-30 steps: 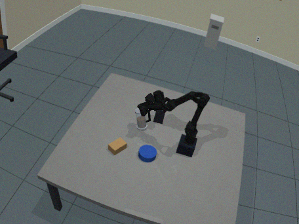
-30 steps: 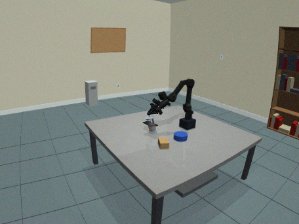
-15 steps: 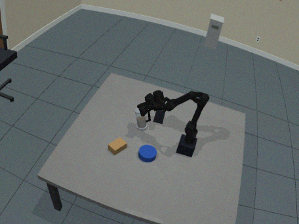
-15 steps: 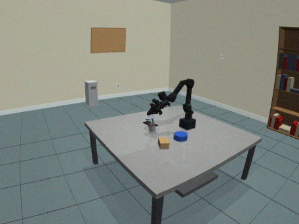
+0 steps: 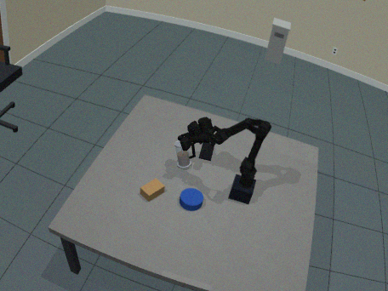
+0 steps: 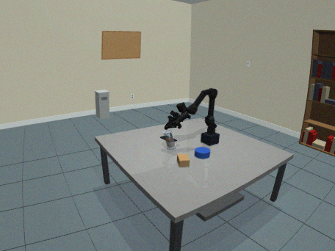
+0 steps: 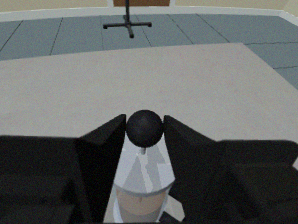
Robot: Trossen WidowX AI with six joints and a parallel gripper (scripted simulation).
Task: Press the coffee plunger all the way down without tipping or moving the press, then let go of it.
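The coffee press is 4 cm behind my gripper tip, 1 cm to the right of it and 8 cm below it. Also, from my gripper tip: flat black plate: 12 cm behind, 18 cm to the right, 18 cm below; tan block: 1 cm behind, 29 cm to the left, 15 cm below.
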